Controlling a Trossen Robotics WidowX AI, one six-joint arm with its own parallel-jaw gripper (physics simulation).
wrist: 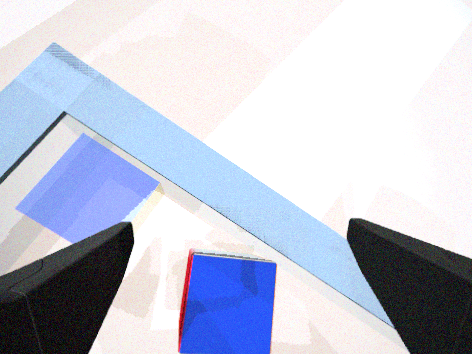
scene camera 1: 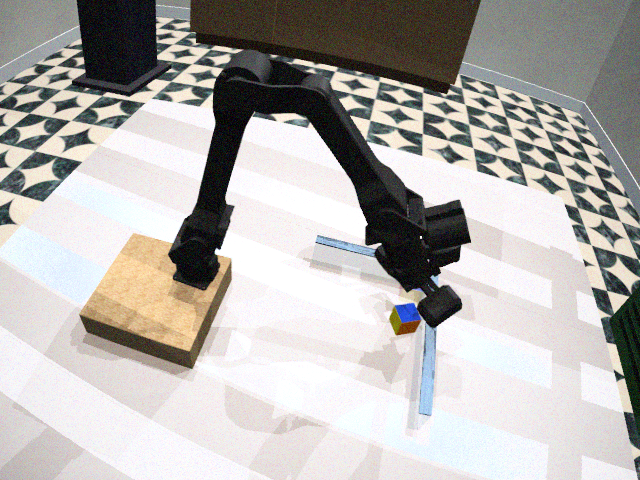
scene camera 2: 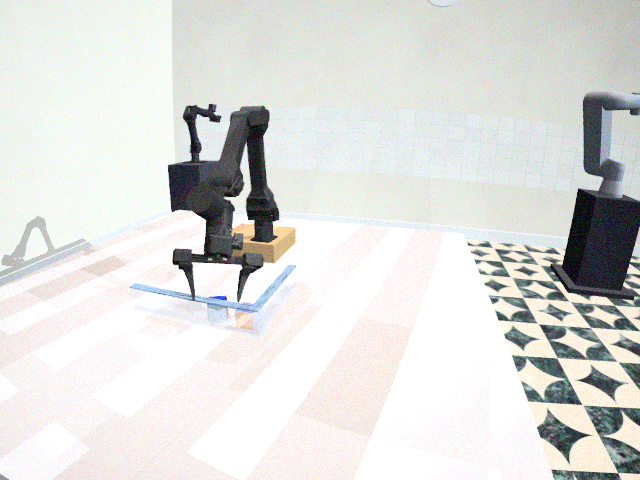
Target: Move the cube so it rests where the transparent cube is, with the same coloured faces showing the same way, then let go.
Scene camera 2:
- my gripper: 216,301
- L-shaped rail: 252,320
